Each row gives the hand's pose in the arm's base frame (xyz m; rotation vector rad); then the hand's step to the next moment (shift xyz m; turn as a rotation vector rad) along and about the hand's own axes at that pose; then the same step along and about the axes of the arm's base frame.
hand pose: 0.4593 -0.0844 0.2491 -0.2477 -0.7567 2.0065
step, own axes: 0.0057 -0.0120 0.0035 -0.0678 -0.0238 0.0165
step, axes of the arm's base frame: 0.0039 0.0077 0.0107 0.0456 -0.0548 0.0188
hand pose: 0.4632 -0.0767 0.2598 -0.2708 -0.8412 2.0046
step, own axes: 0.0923 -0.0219 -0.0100 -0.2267 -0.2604 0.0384
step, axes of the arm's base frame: -0.0318 0.0878 0.0193 0.2818 -0.1127 0.1691
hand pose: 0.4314 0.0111 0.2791 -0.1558 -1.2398 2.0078
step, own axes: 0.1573 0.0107 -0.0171 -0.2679 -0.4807 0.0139
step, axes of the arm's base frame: -0.1088 0.1126 0.0252 0.4403 -0.0687 0.3232
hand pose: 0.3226 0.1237 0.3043 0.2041 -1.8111 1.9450
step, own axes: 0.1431 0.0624 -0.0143 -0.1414 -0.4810 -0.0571
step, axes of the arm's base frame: -0.1497 0.0466 0.0017 0.3440 0.0302 0.3679
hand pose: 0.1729 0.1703 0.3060 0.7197 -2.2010 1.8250
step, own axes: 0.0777 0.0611 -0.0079 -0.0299 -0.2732 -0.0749
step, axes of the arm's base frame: -0.0976 -0.0037 -0.0169 0.1452 0.0458 0.2407
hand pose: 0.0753 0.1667 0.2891 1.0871 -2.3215 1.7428
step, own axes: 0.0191 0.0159 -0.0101 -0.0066 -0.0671 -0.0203
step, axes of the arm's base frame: -0.0268 0.0010 -0.0013 0.0344 0.0125 0.0601
